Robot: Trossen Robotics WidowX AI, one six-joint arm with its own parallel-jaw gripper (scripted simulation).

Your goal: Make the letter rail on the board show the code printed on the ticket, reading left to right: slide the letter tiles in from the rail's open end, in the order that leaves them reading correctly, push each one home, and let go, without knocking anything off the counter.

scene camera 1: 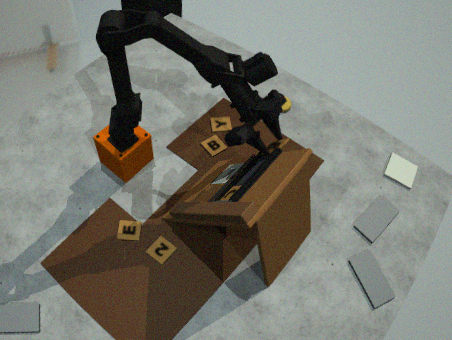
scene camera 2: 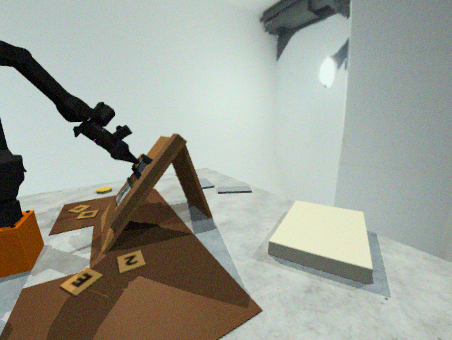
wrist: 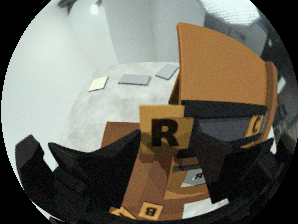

Scene:
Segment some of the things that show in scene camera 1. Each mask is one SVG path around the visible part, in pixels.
My gripper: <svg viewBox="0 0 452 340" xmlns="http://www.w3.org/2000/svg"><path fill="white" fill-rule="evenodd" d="M250 87L247 93L231 100L230 107L232 109L236 108L241 116L239 120L241 122L245 121L245 123L241 126L233 127L225 135L225 142L228 147L247 143L265 155L269 155L270 153L260 137L260 130L255 131L253 126L262 120L278 140L282 139L279 115L283 111L282 106L287 101L284 95L277 90L271 90L268 96L262 98L258 96L257 90L252 91Z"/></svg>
A white square slab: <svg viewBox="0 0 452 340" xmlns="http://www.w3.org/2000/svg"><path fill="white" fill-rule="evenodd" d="M392 153L384 176L411 189L418 166L415 166L396 153Z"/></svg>

